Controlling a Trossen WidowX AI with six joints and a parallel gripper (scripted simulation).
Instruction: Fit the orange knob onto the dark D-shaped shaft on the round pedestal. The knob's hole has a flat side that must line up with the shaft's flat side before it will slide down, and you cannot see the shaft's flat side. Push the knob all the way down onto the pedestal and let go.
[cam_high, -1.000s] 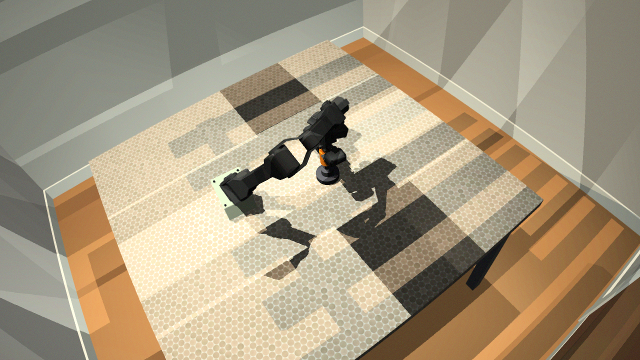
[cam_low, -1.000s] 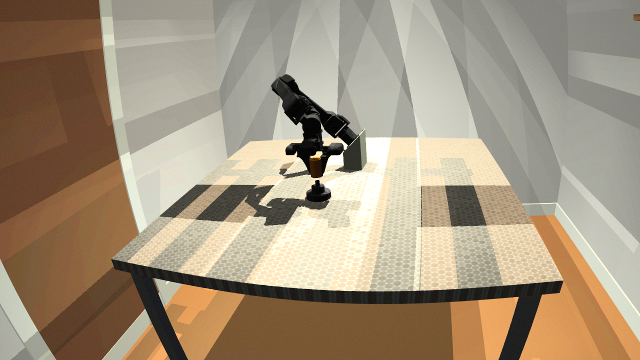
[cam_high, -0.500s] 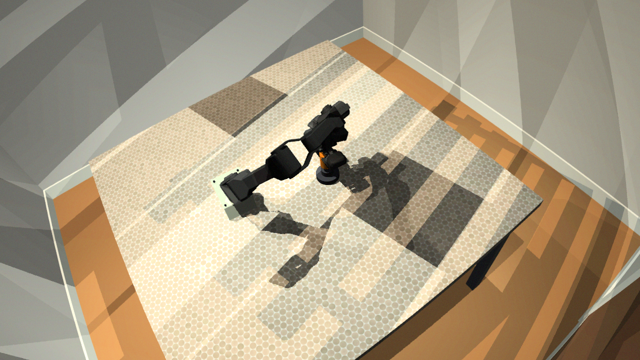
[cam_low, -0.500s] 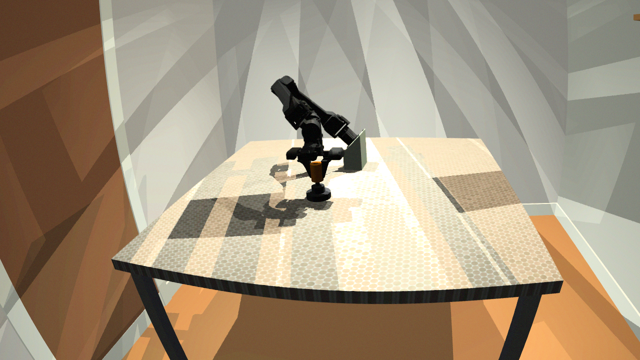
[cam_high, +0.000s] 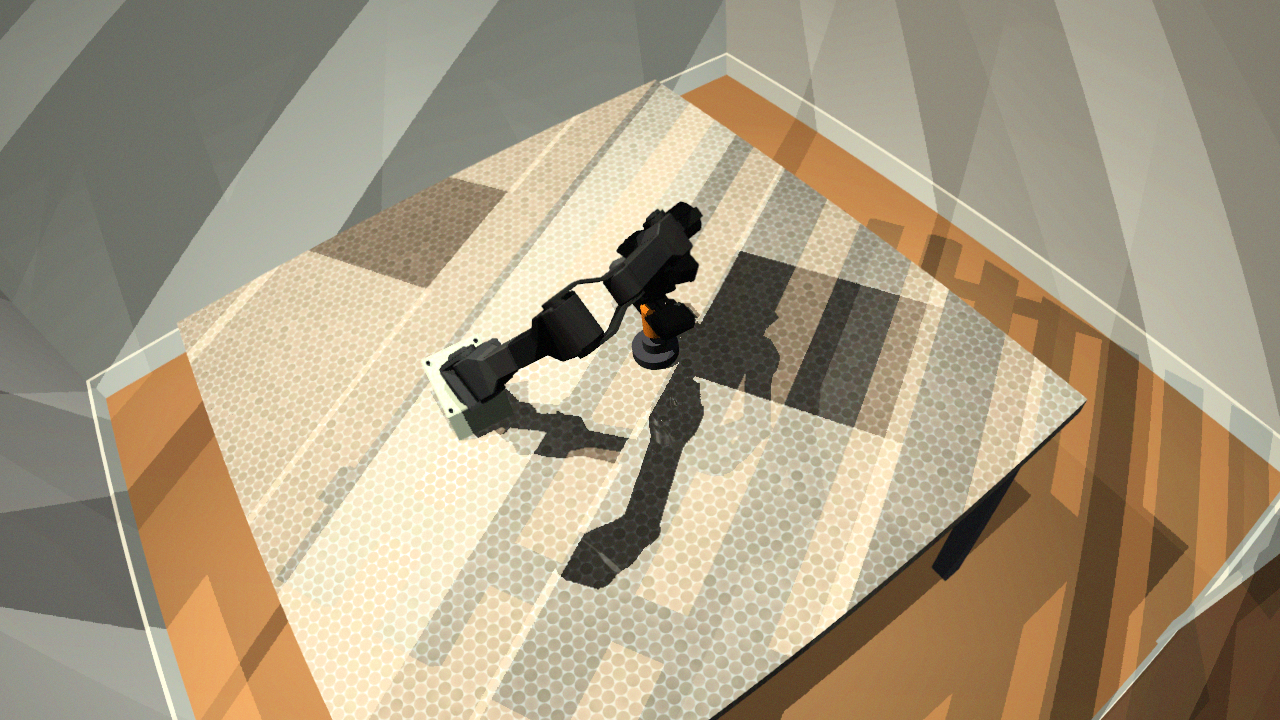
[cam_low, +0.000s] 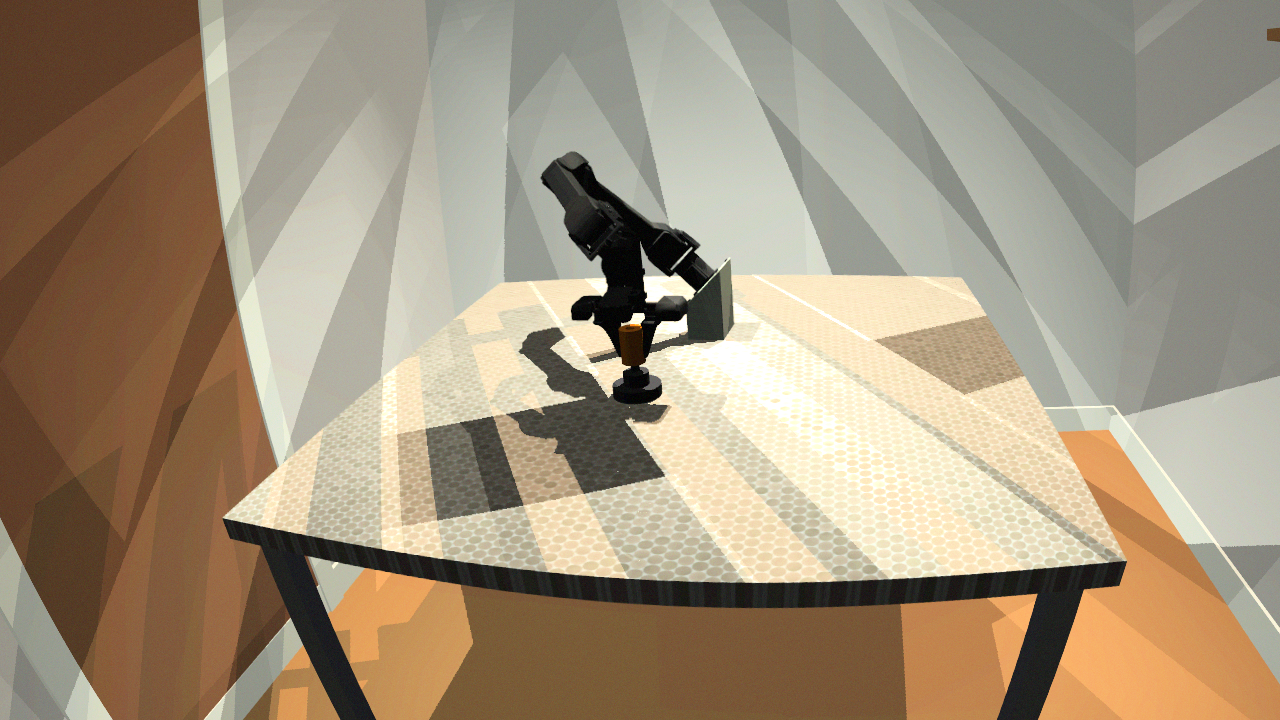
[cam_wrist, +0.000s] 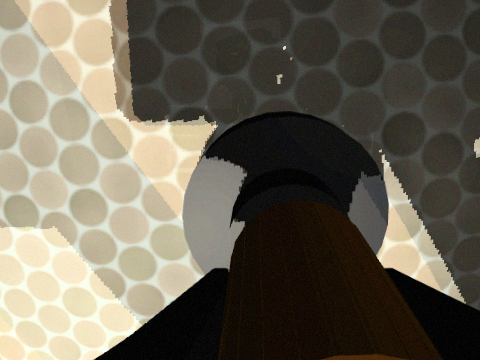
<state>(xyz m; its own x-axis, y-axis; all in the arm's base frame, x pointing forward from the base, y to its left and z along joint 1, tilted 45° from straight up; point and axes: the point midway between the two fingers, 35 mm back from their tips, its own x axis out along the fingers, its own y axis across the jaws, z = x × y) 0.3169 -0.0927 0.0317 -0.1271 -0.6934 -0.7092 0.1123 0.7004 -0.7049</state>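
Right now my gripper tip is 2 cm below the orange knob. The rest, counted from my gripper tip: dark round pedestal (4 cm below).
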